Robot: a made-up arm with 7 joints.
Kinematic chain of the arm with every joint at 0, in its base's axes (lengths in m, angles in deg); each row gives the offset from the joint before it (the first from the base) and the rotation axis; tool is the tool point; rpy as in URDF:
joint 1: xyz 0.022 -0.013 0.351 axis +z
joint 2: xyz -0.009 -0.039 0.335 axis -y
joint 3: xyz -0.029 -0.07 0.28 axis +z
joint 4: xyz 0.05 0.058 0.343 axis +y
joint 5: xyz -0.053 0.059 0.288 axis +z
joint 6: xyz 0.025 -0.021 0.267 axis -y
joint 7: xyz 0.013 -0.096 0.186 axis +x
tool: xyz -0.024 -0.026 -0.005 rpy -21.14 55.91 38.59
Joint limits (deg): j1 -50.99..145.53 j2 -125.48..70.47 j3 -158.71..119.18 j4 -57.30..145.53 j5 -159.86..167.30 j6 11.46..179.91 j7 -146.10..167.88
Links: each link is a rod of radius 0.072 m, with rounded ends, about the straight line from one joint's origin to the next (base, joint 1, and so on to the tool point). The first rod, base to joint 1, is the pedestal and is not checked.
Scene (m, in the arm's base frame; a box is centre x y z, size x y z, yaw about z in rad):
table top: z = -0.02
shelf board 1: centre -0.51 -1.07 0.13 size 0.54 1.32 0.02 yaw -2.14
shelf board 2: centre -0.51 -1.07 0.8 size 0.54 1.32 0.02 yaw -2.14
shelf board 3: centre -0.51 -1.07 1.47 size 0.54 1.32 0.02 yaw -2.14
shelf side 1: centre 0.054 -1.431 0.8 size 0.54 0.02 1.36 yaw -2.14
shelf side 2: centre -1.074 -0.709 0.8 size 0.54 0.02 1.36 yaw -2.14
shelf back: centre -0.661 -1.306 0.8 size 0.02 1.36 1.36 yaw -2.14
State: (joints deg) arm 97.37 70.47 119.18 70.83 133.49 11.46 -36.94
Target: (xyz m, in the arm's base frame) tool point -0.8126 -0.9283 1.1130
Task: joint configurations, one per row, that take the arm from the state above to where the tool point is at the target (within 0.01 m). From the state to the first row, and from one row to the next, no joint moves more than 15 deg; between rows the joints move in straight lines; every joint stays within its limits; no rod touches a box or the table.
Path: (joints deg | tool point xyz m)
1: 87.24 70.47 112.03 81.63 141.94 24.76 -39.39 | -0.5647 -0.7664 0.4339
2: 77.10 70.47 104.89 92.44 150.40 38.06 -41.84 | -0.6657 -0.4706 0.4697
3: 66.97 70.47 97.74 103.24 158.85 51.36 -44.30 | -0.6410 -0.2098 0.5050
4: 56.83 70.47 90.60 114.05 167.30 64.66 -46.75 | -0.5389 -0.0302 0.5300
5: 71.60 57.10 89.14 104.38 153.79 61.88 -44.34 | -0.5977 -0.2088 0.6984
6: 86.38 43.73 87.69 94.71 140.29 59.11 -41.94 | -0.5804 -0.3660 0.8985
7: 101.15 30.35 86.24 85.05 126.78 56.33 -39.54 | -0.5129 -0.4598 1.1130
8: 91.59 35.64 92.19 72.76 129.54 45.11 -39.91 | -0.5949 -0.5834 1.1560
9: 82.02 40.92 98.14 60.47 132.29 33.89 -40.28 | -0.6731 -0.7107 1.1695
10: 72.46 46.21 104.09 48.19 135.05 22.68 -40.66 | -0.7464 -0.8298 1.1526
11: 62.89 51.49 110.04 35.90 137.81 11.46 -41.03 | -0.8126 -0.9283 1.1130

